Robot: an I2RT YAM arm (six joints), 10 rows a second.
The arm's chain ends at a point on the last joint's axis. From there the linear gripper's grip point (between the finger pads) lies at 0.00 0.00 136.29 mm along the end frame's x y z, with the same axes.
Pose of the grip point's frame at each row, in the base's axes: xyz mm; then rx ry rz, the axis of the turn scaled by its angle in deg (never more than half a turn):
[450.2 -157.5 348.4 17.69 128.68 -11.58]
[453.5 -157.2 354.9 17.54 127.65 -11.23]
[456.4 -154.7 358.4 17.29 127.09 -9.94]
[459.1 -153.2 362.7 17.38 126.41 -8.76]
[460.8 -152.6 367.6 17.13 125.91 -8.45]
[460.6 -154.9 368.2 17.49 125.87 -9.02]
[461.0 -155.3 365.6 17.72 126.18 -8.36]
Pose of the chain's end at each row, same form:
[350.5 -123.7 435.0 17.69 128.68 -11.58]
[352.1 -123.8 439.6 17.54 127.65 -11.23]
[353.5 -123.5 442.2 17.29 127.09 -9.94]
[354.9 -123.7 445.4 17.38 126.41 -8.76]
[355.6 -123.7 449.3 17.13 125.91 -8.45]
[355.8 -124.7 449.9 17.49 125.87 -9.02]
[356.4 -126.1 448.0 17.72 126.18 -8.36]

